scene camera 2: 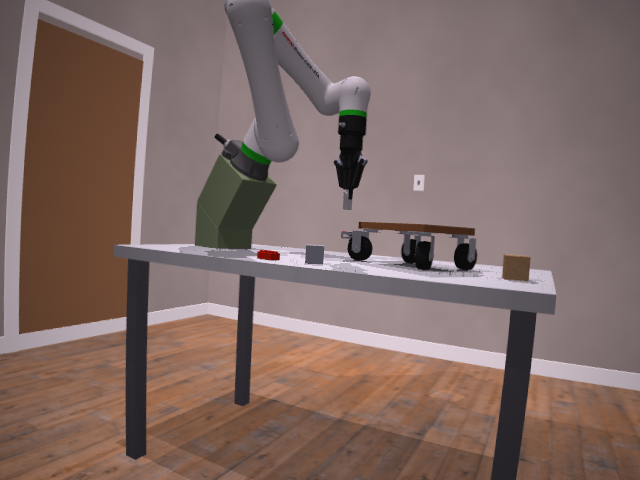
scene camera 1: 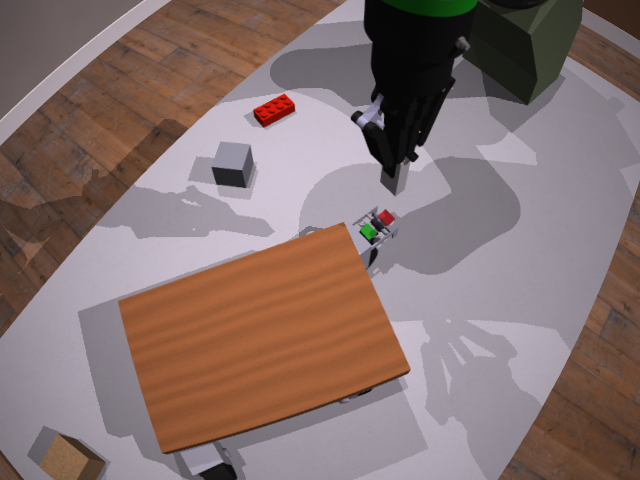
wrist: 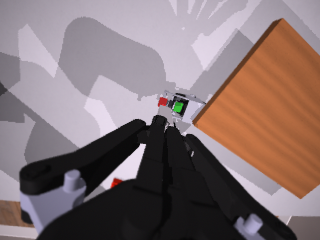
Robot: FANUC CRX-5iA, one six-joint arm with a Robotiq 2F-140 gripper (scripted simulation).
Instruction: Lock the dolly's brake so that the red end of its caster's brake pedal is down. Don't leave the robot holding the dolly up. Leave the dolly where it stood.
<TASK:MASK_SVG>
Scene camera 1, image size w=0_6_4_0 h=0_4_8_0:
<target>gripper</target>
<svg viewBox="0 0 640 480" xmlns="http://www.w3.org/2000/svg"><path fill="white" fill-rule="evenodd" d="M372 43L371 70L376 82L371 94L372 104L363 113L361 111L354 112L351 120L362 129L361 131L370 154L382 165L380 182L394 196L397 196L405 190L410 161L415 162L419 157L415 153L416 145L421 147L426 142L442 104L455 84L456 79L451 76L455 59L443 63L426 64L411 62L384 52Z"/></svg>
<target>grey cube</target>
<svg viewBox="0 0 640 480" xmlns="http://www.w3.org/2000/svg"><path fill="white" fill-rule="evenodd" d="M220 141L211 166L216 185L246 188L254 163L251 145Z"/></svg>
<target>red toy brick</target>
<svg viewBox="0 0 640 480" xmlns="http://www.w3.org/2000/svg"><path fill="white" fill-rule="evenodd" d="M286 94L253 110L254 117L263 128L295 111L295 104Z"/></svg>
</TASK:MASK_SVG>
